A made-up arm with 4 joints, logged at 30 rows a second.
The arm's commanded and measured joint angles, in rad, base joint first. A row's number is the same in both.
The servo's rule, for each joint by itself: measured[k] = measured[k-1] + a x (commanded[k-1-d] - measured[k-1]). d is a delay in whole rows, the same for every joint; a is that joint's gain. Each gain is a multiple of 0.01, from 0.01 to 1. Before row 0 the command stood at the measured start. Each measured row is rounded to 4 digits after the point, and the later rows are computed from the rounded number. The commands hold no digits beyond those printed.
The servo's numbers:
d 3
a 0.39 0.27 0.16 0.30
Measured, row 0:
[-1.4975 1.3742 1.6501 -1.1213]
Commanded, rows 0 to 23:
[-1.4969 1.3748 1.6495 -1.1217]
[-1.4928 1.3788 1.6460 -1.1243]
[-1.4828 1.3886 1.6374 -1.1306]
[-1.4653 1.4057 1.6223 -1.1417]
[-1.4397 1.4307 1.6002 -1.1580]
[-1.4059 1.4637 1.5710 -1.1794]
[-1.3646 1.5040 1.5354 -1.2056]
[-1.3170 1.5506 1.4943 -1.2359]
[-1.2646 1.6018 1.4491 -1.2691]
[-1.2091 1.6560 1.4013 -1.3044]
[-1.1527 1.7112 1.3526 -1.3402]
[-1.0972 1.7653 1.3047 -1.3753]
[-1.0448 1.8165 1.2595 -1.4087]
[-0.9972 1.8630 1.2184 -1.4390]
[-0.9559 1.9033 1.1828 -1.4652]
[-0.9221 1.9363 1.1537 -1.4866]
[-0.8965 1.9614 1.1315 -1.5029]
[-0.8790 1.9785 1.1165 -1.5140]
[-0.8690 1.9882 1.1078 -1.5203]
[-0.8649 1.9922 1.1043 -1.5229]
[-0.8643 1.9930 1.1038 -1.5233]
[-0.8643 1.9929 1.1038 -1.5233]
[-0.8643 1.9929 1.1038 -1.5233]
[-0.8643 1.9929 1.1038 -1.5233]
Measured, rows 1 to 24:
[-1.4975 1.3742 1.6501 -1.1213]
[-1.4975 1.3742 1.6501 -1.1213]
[-1.4975 1.3742 1.6501 -1.1213]
[-1.4973 1.3744 1.6500 -1.1214]
[-1.4955 1.3756 1.6494 -1.1223]
[-1.4905 1.3791 1.6475 -1.1248]
[-1.4807 1.3863 1.6435 -1.1299]
[-1.4647 1.3983 1.6366 -1.1383]
[-1.4418 1.4160 1.6261 -1.1506]
[-1.4117 1.4398 1.6116 -1.1671]
[-1.3748 1.4697 1.5928 -1.1877]
[-1.3318 1.5054 1.5698 -1.2121]
[-1.2839 1.5461 1.5428 -1.2398]
[-1.2327 1.5907 1.5124 -1.2699]
[-1.1799 1.6378 1.4792 -1.3015]
[-1.1272 1.6860 1.4440 -1.3337]
[-1.0765 1.7338 1.4079 -1.3653]
[-1.0295 1.7796 1.3719 -1.3953]
[-0.9876 1.8219 1.3370 -1.4227]
[-0.9521 1.8596 1.3041 -1.4468]
[-0.9236 1.8917 1.2741 -1.4670]
[-0.9023 1.9178 1.2475 -1.4830]
[-0.8877 1.9379 1.2246 -1.4950]
[-0.8786 1.9528 1.2053 -1.5035]

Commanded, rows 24 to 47:
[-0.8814 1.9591 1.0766 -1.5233]
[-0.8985 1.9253 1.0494 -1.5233]
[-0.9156 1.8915 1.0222 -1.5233]
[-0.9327 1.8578 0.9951 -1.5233]
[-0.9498 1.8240 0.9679 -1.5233]
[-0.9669 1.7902 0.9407 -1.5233]
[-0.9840 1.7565 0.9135 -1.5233]
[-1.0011 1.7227 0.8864 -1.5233]
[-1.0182 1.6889 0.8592 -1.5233]
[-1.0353 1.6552 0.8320 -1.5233]
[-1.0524 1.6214 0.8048 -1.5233]
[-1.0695 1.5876 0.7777 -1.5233]
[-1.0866 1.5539 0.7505 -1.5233]
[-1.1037 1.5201 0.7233 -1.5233]
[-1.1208 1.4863 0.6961 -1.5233]
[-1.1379 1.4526 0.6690 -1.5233]
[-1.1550 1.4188 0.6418 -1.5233]
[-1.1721 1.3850 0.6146 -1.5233]
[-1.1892 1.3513 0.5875 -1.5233]
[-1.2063 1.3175 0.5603 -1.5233]
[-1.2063 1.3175 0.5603 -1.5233]
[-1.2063 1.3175 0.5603 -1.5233]
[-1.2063 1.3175 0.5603 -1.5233]
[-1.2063 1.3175 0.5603 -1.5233]
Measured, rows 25 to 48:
[-0.8730 1.9636 1.1891 -1.5094]
[-0.8696 1.9715 1.1755 -1.5136]
[-0.8675 1.9773 1.1640 -1.5165]
[-0.8729 1.9724 1.1500 -1.5185]
[-0.8829 1.9597 1.1339 -1.5199]
[-0.8957 1.9413 1.1160 -1.5209]
[-0.9101 1.9188 1.0967 -1.5216]
[-0.9256 1.8932 1.0761 -1.5221]
[-0.9417 1.8654 1.0544 -1.5225]
[-0.9582 1.8360 1.0319 -1.5227]
[-0.9749 1.8054 1.0086 -1.5229]
[-0.9918 1.7739 0.9847 -1.5230]
[-1.0088 1.7419 0.9603 -1.5231]
[-1.0258 1.7094 0.9354 -1.5232]
[-1.0428 1.6765 0.9102 -1.5232]
[-1.0599 1.6434 0.8846 -1.5232]
[-1.0770 1.6101 0.8588 -1.5232]
[-1.0941 1.5767 0.8328 -1.5232]
[-1.1112 1.5432 0.8066 -1.5232]
[-1.1283 1.5096 0.7802 -1.5232]
[-1.1454 1.4760 0.7537 -1.5232]
[-1.1625 1.4423 0.7271 -1.5232]
[-1.1796 1.4086 0.7004 -1.5232]
[-1.1900 1.3840 0.6780 -1.5232]

